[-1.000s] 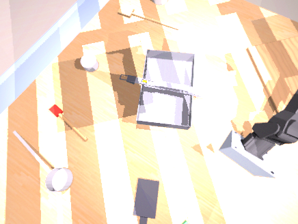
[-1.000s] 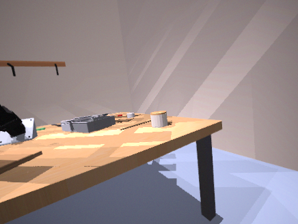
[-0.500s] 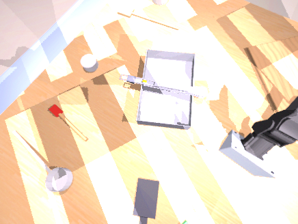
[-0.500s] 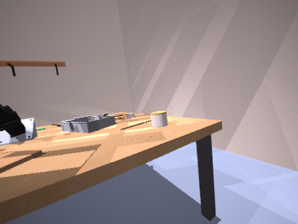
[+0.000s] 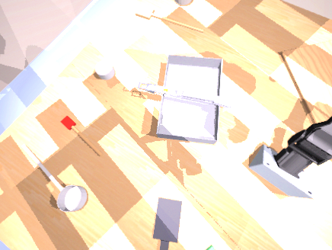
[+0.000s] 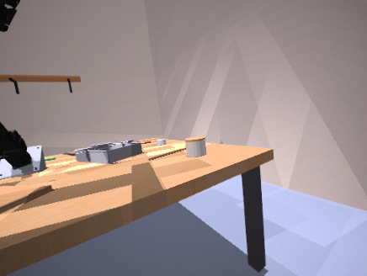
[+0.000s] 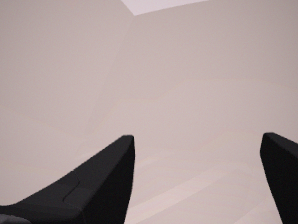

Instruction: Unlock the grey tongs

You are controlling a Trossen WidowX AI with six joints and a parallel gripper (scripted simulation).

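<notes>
Now: gripper tip 330 mm short of the yellow lock piece, 10 mm to the left of it and 660 mm above it. The rest, counted from my gripper tip: wooden board 180 mm behind, 320 mm to the right, 720 mm below; then grey roasting tin 250 mm ahead, 40 mm to the right, 700 mm below; then dark scraper 100 mm ahead, 420 mm to the left, 720 mm below.
</notes>
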